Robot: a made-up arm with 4 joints.
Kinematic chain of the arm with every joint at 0, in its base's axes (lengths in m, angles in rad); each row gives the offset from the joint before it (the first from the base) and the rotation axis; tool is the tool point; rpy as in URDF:
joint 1: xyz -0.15 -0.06 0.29 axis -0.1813 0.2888 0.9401
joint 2: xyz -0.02 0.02 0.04 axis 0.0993 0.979 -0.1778
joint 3: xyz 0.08 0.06 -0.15 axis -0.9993 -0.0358 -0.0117
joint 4: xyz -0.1 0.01 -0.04 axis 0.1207 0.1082 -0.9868
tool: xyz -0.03 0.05 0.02 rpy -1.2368 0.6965 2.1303
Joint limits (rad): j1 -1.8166..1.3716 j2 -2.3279..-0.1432 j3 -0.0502..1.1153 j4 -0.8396..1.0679
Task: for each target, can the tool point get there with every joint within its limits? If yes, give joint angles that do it. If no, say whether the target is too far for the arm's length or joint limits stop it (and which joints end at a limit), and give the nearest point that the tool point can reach.
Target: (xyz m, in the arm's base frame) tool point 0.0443 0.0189 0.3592
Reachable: yes | joints -0.4294 -1.9522 0.2144 0.4627
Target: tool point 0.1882 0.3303 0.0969
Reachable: no: too far | nearest point -0.0180 0.1043 0.2348 | short by 0.336 m
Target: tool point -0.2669 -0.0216 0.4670
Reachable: no: joint limits stop it (at a limit: joint 1, joint 2, joint 3, joint 4) | nearest point -0.2744 0.1106 0.3514 | short by 0.176 m
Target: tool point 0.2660 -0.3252 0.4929
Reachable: no: too far | nearest point 0.0231 -0.1659 0.4012 | short by 0.305 m
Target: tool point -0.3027 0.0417 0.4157
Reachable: no: joint limits stop it (at a limit: joint 1, joint 2, joint 3, joint 4) | nearest point -0.2744 0.1106 0.3514 | short by 0.098 m
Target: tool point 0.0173 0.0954 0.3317
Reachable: yes | joints 0.1249 -2.0099 0.6675 0.1703
